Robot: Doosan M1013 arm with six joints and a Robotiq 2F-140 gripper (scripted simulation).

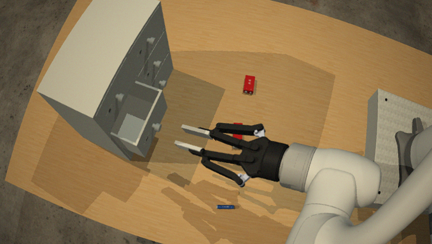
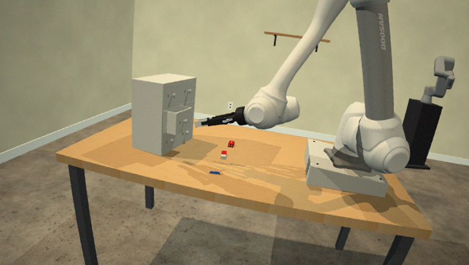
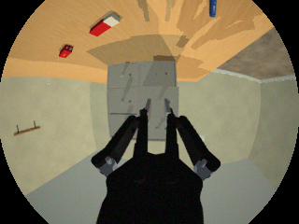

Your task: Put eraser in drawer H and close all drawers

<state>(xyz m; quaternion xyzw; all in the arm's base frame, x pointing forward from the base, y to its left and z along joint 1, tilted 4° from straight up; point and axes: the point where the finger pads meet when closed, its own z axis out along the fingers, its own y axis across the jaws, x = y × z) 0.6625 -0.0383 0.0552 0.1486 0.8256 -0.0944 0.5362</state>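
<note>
Right now my hand is 17 cm above the eraser, 10 cm past it and 6 cm to the left of it. Also, from my hand: thin blue pen 17 cm below, 12 cm to the left, 7 cm behind.
</note>
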